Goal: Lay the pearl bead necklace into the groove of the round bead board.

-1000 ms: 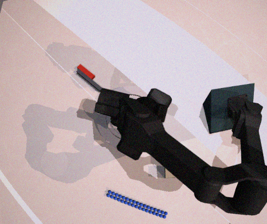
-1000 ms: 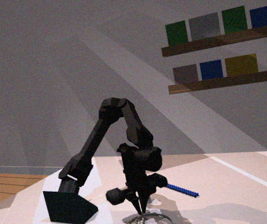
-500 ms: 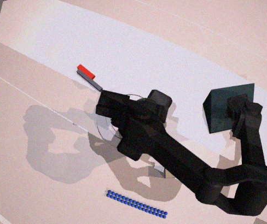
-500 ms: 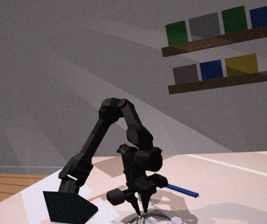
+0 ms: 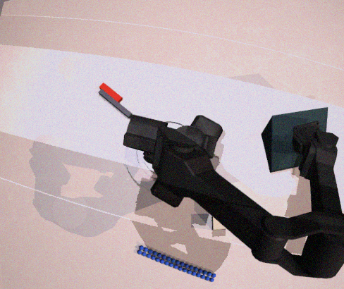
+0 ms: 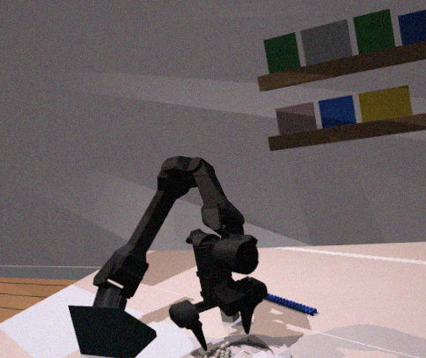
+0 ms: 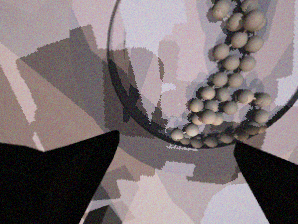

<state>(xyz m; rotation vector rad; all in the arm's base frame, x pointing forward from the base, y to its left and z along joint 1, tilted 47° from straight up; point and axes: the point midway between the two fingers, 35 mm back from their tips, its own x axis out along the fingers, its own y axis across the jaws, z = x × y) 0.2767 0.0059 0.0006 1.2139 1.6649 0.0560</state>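
Right now the round bead board is 4 cm ahead of my gripper tip, 5 cm to the right of it and 1 cm below it. The rest, counted from my gripper tip: small beige cube 4 cm behind, 13 cm to the left; then grey block 14 cm ahead, 22 cm to the right, 1 cm below.
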